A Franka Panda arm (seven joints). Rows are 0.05 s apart.
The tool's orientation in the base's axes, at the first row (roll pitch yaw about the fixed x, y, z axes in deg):
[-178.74, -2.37, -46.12]
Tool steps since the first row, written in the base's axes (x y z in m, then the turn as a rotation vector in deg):
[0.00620, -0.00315, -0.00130, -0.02, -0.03, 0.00]
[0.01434, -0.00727, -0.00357, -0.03, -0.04, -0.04]
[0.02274, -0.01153, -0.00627, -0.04, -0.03, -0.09]
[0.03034, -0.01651, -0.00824, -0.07, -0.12, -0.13]
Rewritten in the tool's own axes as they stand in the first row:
[0.00651, -0.00225, 0.00162, 0.01, 0.04, 0.00]
[0.01502, -0.00520, 0.00431, 0.01, 0.05, 0.04]
[0.02379, -0.00824, 0.00744, -0.01, 0.05, 0.09]
[0.03256, -0.01021, 0.00982, 0.03, 0.14, 0.13]

